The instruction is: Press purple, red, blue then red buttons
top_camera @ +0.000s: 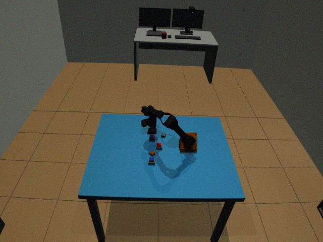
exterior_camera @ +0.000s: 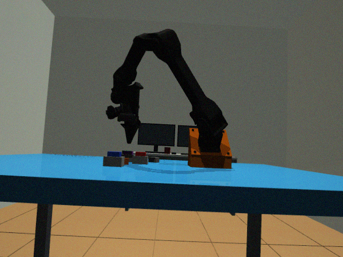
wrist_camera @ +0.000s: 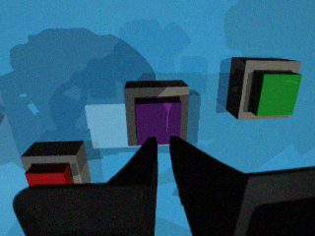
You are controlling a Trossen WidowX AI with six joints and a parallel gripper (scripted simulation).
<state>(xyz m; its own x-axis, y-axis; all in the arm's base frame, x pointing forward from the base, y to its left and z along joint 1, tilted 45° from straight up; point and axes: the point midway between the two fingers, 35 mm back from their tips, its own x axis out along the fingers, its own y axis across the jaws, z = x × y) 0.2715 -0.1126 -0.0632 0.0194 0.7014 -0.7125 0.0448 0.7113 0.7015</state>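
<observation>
Right now the purple button is 3 cm below my gripper tip. Round my gripper tip: small grey block (10 cm behind, 4 cm to the right, 6 cm below); red button (5 cm behind, 9 cm to the left, 3 cm below); orange block (17 cm to the left, 6 cm below).
</observation>
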